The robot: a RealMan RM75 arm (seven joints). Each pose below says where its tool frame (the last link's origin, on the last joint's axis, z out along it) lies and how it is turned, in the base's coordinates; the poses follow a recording.
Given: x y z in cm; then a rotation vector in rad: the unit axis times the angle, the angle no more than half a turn.
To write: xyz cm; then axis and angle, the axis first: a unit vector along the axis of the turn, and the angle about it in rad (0 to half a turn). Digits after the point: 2 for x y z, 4 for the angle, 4 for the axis.
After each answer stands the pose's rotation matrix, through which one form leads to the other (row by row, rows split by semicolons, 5 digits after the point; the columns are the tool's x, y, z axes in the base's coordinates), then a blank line. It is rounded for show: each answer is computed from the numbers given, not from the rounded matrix.
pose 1, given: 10.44 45.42 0.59 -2.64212 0.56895 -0.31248
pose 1, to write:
10.44 45.42 0.59 -0.9711 0.2091 -0.1149 2.7207
0.89112 -0.34151 0.29878; -0.43536 -0.82907 0.35085; 0.12789 -0.44273 -0.88749

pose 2, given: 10.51 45.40 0.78 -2.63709 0.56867 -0.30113
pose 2, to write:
10.51 45.40 0.78 -0.9715 0.2095 -0.1109 2.7145
0.89266 -0.34281 0.29265; -0.43472 -0.82632 0.35806; 0.11908 -0.44685 -0.88665

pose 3, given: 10.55 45.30 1.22 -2.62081 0.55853 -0.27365
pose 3, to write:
10.55 45.30 1.22 -0.9730 0.2074 -0.1016 2.6936
0.89863 -0.33959 0.27776; -0.42760 -0.81957 0.38140; 0.09812 -0.46150 -0.88170

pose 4, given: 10.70 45.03 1.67 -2.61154 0.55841 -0.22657
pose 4, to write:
10.70 45.03 1.67 -0.9744 0.2083 -0.0845 2.6802
0.90418 -0.34716 0.24889; -0.42243 -0.81314 0.40044; 0.06337 -0.46721 -0.88187

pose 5, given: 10.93 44.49 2.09 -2.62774 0.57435 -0.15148
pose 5, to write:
10.93 44.49 2.09 -0.9754 0.2132 -0.0562 2.6940
0.90756 -0.37108 0.19655; -0.41975 -0.81508 0.39932; 0.01202 -0.44491 -0.89550

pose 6, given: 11.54 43.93 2.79 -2.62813 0.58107 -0.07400
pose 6, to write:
11.54 43.93 2.79 -0.9761 0.2158 -0.0275 2.6926
0.91004 -0.38846 0.14466; -0.41232 -0.81237 0.41237; -0.04268 -0.43492 -0.89946

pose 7, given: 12.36 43.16 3.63 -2.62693 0.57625 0.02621
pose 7, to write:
12.36 43.16 3.63 -0.9767 0.2143 0.0097 2.6895
0.91262 -0.40178 0.07551; -0.39326 -0.81234 0.43063; -0.11168 -0.42270 -0.89936

